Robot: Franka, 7 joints.
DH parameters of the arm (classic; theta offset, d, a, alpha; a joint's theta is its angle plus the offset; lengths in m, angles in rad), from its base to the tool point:
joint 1: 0 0.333 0 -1.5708
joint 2: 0 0 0 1.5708
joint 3: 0 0.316 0.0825 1.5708
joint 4: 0 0 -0.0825 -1.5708
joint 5: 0 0.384 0 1.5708
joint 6: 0 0 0.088 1.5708
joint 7: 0 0.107 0 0
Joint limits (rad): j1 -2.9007..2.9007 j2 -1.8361..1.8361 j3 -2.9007..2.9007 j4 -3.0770..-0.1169 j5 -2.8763..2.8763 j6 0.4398..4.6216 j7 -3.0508..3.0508
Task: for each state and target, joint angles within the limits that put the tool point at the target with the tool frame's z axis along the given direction. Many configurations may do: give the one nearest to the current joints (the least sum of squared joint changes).
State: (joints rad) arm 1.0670 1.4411 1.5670 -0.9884 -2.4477 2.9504 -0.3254
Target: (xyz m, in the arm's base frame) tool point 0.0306 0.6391 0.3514 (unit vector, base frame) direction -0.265 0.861 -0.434
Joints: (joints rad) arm 0.5478 0.8507 1.0625 -1.6782 -2.3630 3.1585 -0.3254
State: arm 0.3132 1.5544 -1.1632 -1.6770 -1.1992 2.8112 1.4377
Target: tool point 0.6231 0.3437 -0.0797 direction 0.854 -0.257 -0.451
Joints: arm 0.9188 1.6397 -0.7425 -1.0080 -1.0695 2.7611 1.4377
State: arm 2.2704 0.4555 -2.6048 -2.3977 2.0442 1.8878 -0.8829
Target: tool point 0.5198 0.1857 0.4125 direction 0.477 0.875 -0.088
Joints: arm 2.5753 0.0150 -2.2830 -2.2301 2.0505 2.2302 -0.8829
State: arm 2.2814 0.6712 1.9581 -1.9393 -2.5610 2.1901 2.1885
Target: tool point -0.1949 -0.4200 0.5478 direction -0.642 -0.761 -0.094
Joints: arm 2.2960 0.8479 2.1848 -2.3797 -2.2859 2.3302 2.1885
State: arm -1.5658 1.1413 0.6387 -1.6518 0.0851 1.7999 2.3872
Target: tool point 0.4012 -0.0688 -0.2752 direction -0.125 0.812 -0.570
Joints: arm -0.9778 1.8056 0.5094 -1.5473 -0.0802 2.4842 2.3872
